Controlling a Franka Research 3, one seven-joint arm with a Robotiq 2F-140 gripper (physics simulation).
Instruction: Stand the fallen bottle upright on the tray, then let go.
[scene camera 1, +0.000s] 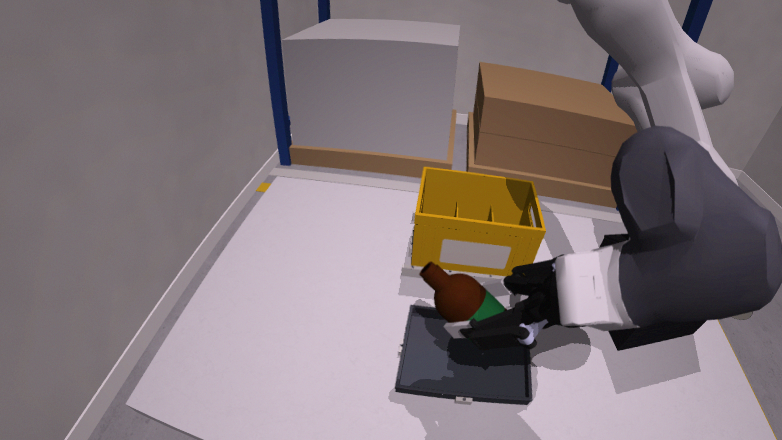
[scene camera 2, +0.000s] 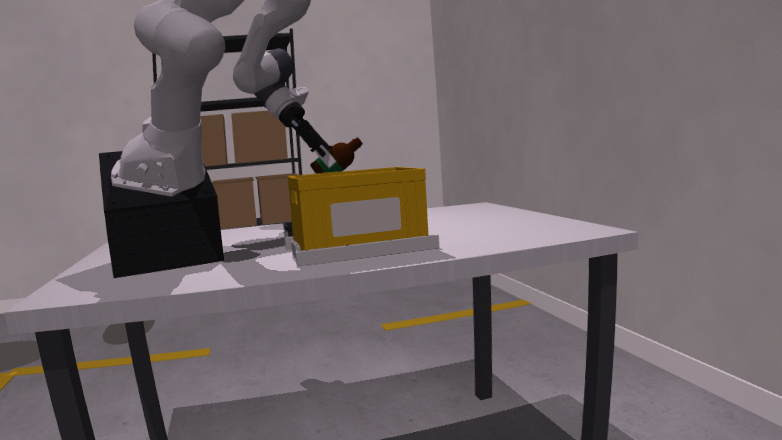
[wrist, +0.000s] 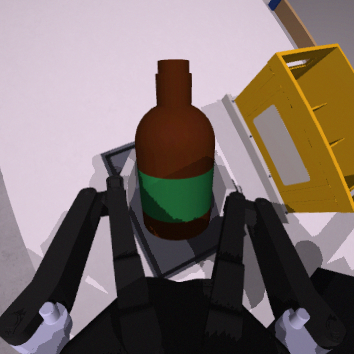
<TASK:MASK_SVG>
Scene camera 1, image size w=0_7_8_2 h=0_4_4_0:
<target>my gripper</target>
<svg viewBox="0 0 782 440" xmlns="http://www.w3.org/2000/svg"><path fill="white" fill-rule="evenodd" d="M557 257L551 260L516 266L512 269L513 274L511 276L480 283L494 297L511 295L511 293L514 296L517 294L529 296L527 299L516 303L514 308L478 322L473 318L471 321L446 323L444 328L453 338L469 338L479 350L518 346L533 349L537 345L537 341L534 338L541 329L546 329L553 325L562 326L560 323L555 260Z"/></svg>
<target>brown bottle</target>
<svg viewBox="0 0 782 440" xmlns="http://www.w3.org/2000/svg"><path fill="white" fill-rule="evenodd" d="M419 273L423 281L435 290L435 308L449 323L471 321L473 318L478 322L507 310L470 275L463 273L448 275L440 266L435 265L432 261L427 263Z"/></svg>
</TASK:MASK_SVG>
